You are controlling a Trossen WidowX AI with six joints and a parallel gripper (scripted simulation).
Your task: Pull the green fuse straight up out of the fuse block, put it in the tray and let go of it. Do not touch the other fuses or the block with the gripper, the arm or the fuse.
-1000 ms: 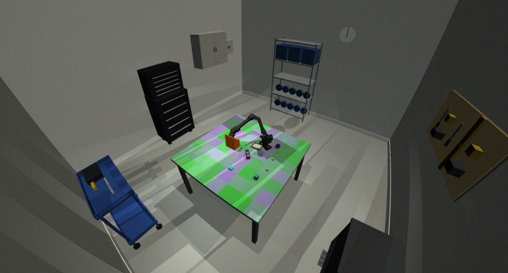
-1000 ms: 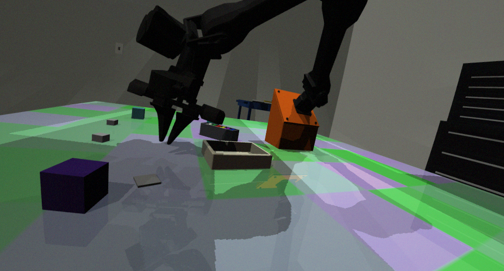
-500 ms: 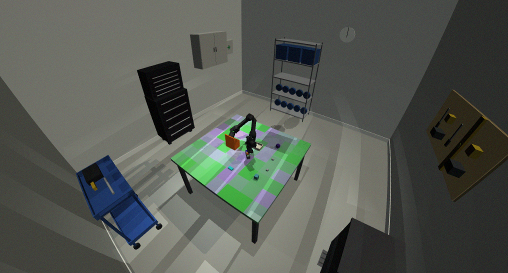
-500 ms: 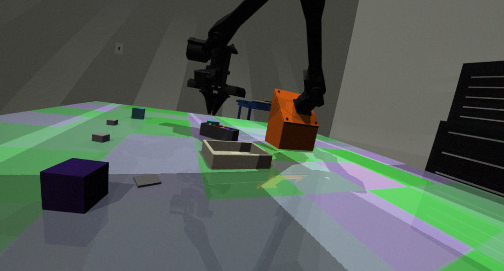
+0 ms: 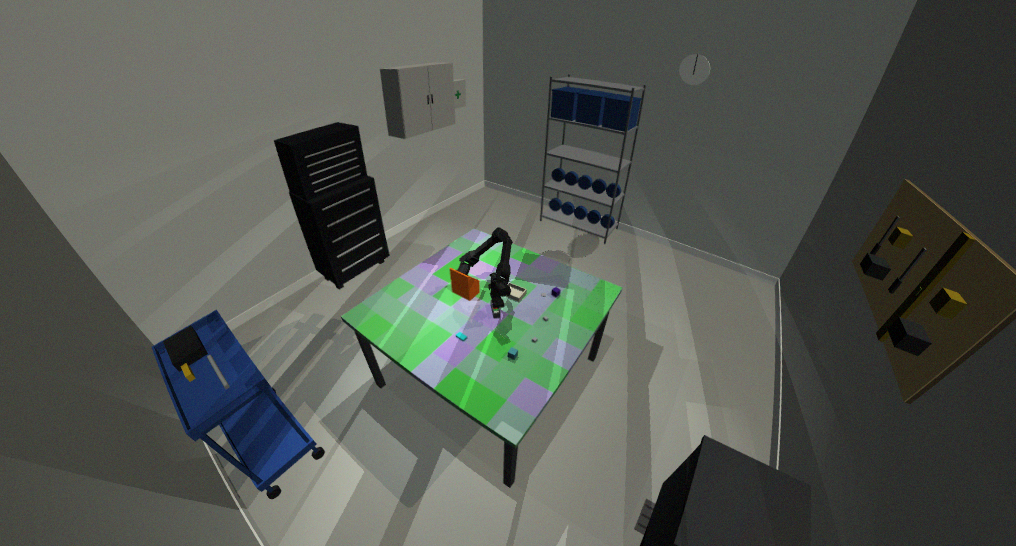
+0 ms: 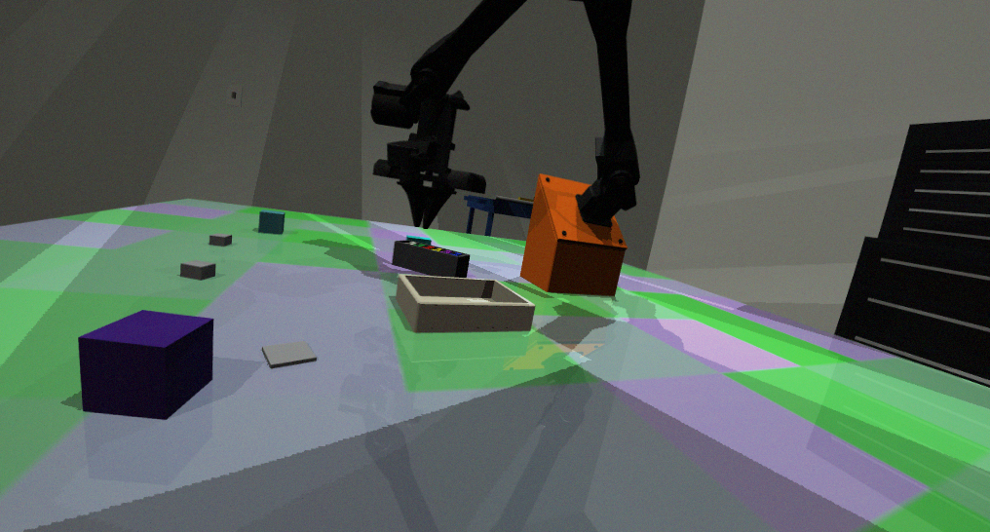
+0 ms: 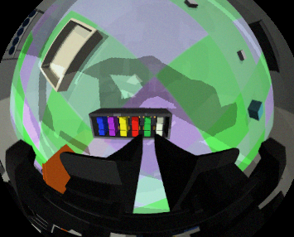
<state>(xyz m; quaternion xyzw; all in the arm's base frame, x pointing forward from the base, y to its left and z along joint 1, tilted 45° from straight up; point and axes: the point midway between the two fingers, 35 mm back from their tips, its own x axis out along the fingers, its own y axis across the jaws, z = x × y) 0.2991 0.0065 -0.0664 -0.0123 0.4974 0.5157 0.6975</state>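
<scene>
The green fuse lies 40 mm below my gripper tip. The rest, counted from my gripper tip: beige tray: 20 mm behind, 220 mm to the left, 70 mm below; flat grey tile: 140 mm ahead, 320 mm to the left, 70 mm below; teal cube: 260 mm ahead, 200 mm to the right, 50 mm below.
</scene>
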